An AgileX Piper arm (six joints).
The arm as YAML. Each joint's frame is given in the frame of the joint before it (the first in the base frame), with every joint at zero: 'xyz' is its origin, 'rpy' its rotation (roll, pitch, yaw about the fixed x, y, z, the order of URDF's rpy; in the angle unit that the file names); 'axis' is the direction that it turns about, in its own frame. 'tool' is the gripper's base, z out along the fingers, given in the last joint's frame.
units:
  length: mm
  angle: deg
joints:
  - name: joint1
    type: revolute
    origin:
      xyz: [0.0, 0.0, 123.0]
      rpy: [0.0, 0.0, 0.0]
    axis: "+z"
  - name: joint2
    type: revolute
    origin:
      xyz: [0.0, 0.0, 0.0]
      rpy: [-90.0, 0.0, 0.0]
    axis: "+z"
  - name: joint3
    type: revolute
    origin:
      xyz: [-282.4, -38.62, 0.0]
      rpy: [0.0, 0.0, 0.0]
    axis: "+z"
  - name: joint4
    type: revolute
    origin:
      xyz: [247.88, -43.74, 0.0]
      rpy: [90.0, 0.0, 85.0]
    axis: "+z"
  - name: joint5
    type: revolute
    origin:
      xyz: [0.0, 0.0, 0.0]
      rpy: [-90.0, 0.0, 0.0]
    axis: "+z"
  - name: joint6
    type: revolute
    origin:
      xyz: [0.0, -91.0, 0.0]
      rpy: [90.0, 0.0, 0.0]
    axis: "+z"
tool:
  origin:
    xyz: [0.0, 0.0, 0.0]
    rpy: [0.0, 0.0, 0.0]
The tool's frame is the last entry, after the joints.
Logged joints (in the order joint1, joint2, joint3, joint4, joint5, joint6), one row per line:
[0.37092, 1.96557, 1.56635, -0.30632, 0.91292, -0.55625]
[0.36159, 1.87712, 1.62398, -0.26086, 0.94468, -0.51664]
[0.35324, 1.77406, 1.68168, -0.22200, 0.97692, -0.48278]
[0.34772, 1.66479, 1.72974, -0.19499, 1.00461, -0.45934]
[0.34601, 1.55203, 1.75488, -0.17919, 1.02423, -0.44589]
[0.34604, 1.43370, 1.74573, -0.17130, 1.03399, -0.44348]
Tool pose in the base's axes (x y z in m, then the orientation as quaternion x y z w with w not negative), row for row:
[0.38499, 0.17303, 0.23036, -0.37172, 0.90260, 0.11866, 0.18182]
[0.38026, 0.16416, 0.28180, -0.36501, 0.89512, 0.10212, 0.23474]
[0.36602, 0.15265, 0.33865, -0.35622, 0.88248, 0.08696, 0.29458]
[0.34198, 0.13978, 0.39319, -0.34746, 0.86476, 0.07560, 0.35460]
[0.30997, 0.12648, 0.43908, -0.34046, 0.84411, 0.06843, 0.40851]
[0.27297, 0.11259, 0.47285, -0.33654, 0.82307, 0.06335, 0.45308]
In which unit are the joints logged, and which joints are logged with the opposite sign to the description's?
The joints are logged in radians. Opposite sign: joint3, joint4.
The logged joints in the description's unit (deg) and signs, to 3 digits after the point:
[21.252, 112.619, -89.745, 17.551, 52.306, -31.871]
[20.718, 107.551, -93.047, 14.946, 54.126, -29.601]
[20.239, 101.646, -96.353, 12.720, 55.973, -27.661]
[19.923, 95.385, -99.107, 11.172, 57.560, -26.318]
[19.825, 88.925, -100.547, 10.267, 58.684, -25.548]
[19.827, 82.145, -100.023, 9.815, 59.243, -25.410]

